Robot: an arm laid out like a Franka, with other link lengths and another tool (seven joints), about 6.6 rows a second.
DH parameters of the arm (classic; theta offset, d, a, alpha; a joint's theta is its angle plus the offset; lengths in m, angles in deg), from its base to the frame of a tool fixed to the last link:
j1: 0 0.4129 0 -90
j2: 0 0 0 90
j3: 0 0.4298 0.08 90
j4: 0 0 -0.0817 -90
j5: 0 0.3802 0 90
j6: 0 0 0.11 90
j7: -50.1 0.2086 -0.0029 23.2
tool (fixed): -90 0.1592 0 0
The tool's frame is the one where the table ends.
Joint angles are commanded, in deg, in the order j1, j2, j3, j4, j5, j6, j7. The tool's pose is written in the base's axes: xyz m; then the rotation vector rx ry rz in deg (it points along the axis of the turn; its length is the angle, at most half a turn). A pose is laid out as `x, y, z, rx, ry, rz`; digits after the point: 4 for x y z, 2 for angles.
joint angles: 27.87, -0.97, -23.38, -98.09, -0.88, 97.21, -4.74
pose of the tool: 0.5141, 0.0682, 0.5221, -41.64, -152.01, -7.89
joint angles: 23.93, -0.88, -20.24, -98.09, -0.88, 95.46, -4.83
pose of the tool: 0.5042, 0.0603, 0.5199, -42.46, -150.11, -7.10
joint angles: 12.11, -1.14, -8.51, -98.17, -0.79, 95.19, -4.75
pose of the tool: 0.5016, 0.0602, 0.5217, -42.71, -150.02, -7.07
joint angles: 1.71, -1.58, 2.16, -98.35, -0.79, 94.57, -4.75
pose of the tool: 0.4955, 0.0626, 0.5237, -42.41, -149.85, -6.53
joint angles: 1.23, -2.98, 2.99, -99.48, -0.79, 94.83, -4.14
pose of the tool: 0.4880, 0.0659, 0.5274, -42.85, -150.30, -6.72
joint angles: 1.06, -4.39, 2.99, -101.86, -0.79, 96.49, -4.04
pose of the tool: 0.4825, 0.0642, 0.5227, -43.28, -150.87, -7.04
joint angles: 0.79, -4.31, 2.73, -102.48, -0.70, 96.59, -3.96
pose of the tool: 0.4803, 0.0601, 0.5174, -44.00, -150.07, -7.06
